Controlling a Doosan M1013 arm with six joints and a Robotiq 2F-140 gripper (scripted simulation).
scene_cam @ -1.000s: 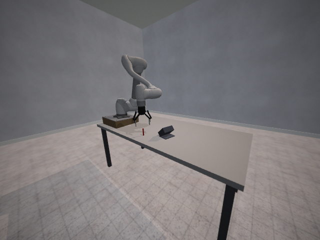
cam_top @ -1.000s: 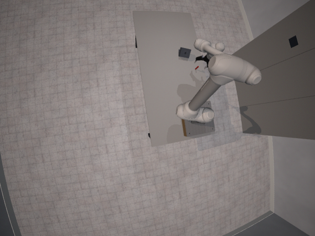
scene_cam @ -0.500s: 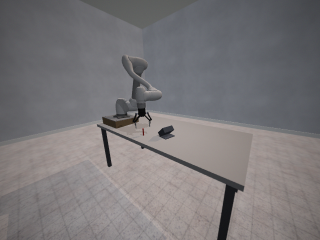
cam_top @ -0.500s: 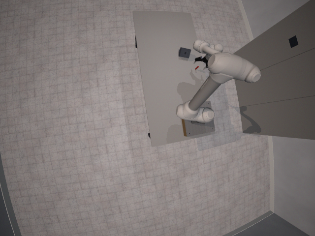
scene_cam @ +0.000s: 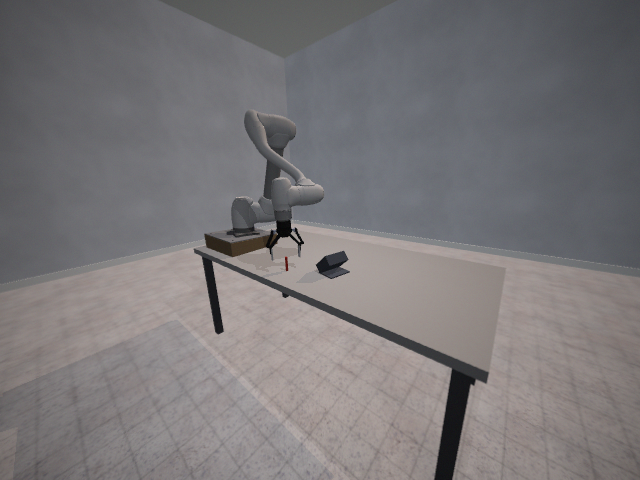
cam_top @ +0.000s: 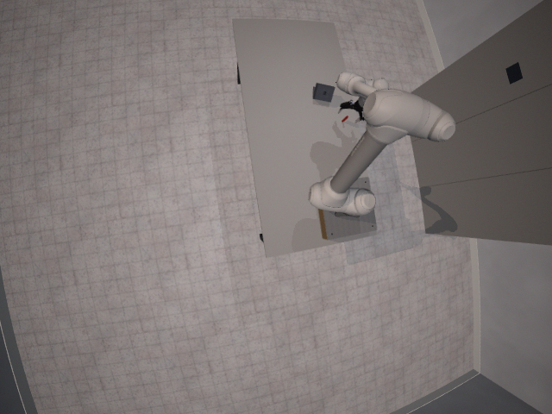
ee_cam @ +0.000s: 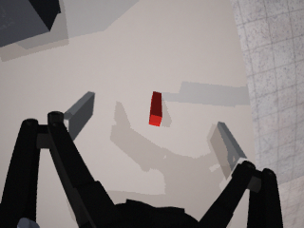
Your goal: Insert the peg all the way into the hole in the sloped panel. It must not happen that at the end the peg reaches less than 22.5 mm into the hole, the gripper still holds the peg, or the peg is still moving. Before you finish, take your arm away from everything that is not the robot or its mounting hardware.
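Right now the red peg is 40 mm below my hand.
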